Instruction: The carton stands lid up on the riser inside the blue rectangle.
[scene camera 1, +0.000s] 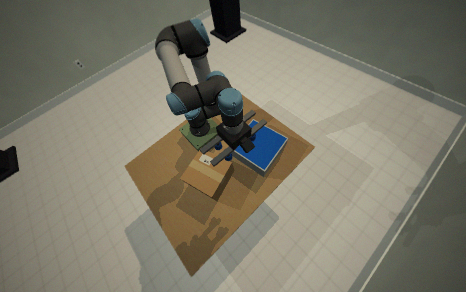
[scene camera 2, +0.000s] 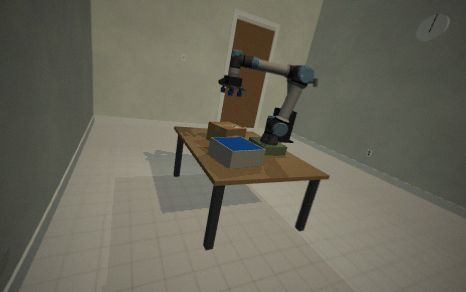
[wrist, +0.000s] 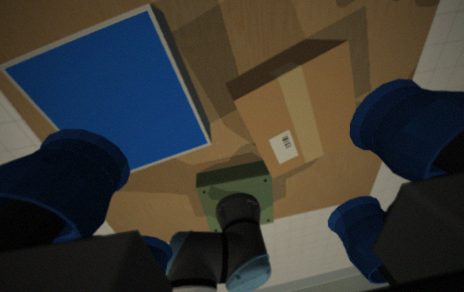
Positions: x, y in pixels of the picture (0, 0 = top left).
Labels:
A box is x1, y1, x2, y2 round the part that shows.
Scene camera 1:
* brown cardboard carton: 201, 174 [180, 150, 234, 200], on the table
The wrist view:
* suction head: 75, 173 [0, 79, 463, 283]
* brown cardboard carton: 297, 106 [225, 39, 355, 177]

